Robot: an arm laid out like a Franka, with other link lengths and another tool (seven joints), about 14 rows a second.
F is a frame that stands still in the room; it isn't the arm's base.
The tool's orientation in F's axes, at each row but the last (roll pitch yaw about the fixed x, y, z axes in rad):
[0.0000 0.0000 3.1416]
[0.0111 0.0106 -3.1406]
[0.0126 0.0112 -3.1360]
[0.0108 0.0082 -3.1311]
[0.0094 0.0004 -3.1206]
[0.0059 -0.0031 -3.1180]
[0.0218 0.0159 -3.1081]
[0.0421 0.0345 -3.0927]
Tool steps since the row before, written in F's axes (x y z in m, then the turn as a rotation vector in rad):
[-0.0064 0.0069 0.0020 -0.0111 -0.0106 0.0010]
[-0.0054 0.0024 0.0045 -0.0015 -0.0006 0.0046]
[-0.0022 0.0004 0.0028 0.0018 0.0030 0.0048]
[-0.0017 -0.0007 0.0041 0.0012 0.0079 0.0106]
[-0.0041 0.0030 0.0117 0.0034 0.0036 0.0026]
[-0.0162 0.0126 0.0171 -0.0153 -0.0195 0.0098]
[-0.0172 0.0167 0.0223 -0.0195 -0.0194 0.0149]
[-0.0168 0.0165 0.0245 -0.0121 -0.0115 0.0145]
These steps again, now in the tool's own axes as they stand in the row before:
[0.0064 -0.0069 0.0020 0.0111 0.0106 0.0010]
[0.0053 -0.0024 0.0046 0.0015 0.0006 0.0046]
[0.0022 -0.0004 0.0028 -0.0019 -0.0029 0.0048]
[0.0017 0.0007 0.0041 -0.0014 -0.0078 0.0107]
[0.0040 -0.0030 0.0117 -0.0035 -0.0035 0.0026]
[0.0160 -0.0129 0.0171 0.0158 0.0192 0.0096]
[0.0163 -0.0168 0.0229 0.0199 0.0191 0.0148]
[0.0151 -0.0162 0.0257 0.0121 0.0115 0.0145]

